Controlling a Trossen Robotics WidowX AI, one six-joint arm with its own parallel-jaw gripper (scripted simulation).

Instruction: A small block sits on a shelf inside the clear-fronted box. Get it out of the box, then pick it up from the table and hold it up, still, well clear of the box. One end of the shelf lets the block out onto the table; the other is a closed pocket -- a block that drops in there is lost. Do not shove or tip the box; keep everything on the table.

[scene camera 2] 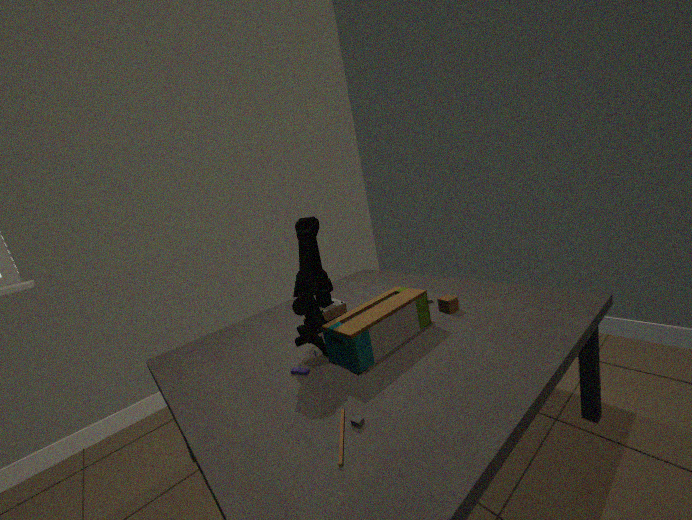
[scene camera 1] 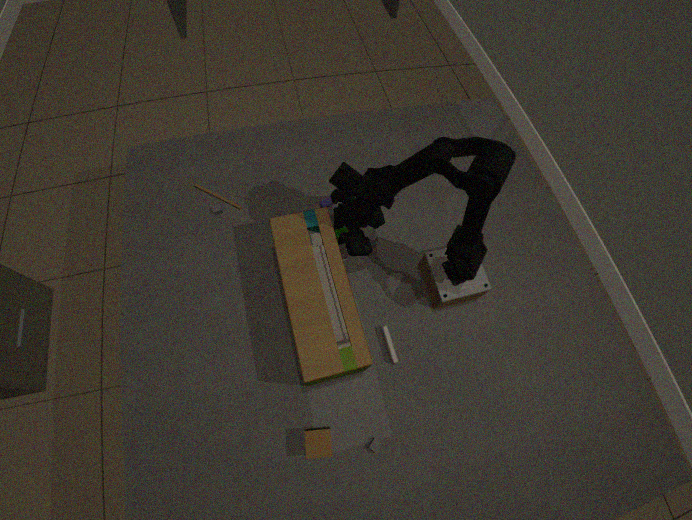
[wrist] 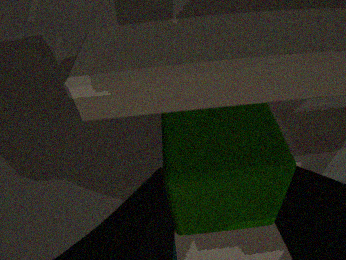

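There is a long wooden-topped box that I see, and with it a green block, a wooden cube and my gripper. Scene camera 2 shows my gripper too, and so does the wrist view, where the gripper is again in the picture.
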